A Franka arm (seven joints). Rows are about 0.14 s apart.
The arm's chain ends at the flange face. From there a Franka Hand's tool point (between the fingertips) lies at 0.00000 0.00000 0.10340 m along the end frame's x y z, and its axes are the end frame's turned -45 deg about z.
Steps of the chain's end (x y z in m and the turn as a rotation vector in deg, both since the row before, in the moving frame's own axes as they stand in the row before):
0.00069 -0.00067 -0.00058 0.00 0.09 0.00
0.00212 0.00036 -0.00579 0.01 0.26 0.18
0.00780 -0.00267 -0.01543 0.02 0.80 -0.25
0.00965 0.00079 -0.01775 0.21 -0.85 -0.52
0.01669 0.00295 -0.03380 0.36 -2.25 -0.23
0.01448 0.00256 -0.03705 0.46 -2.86 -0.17
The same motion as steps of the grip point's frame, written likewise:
0.00108 0.00013 -0.00058 -0.06 0.06 0.00
0.00159 0.00207 -0.00579 -0.18 0.19 0.18
0.00845 0.00462 -0.01544 -0.55 0.58 -0.25
0.00544 0.00603 -0.01776 0.75 -0.45 -0.52
0.00730 0.01056 -0.03388 1.85 -1.34 -0.23
0.00536 0.00782 -0.03718 2.35 -1.70 -0.17

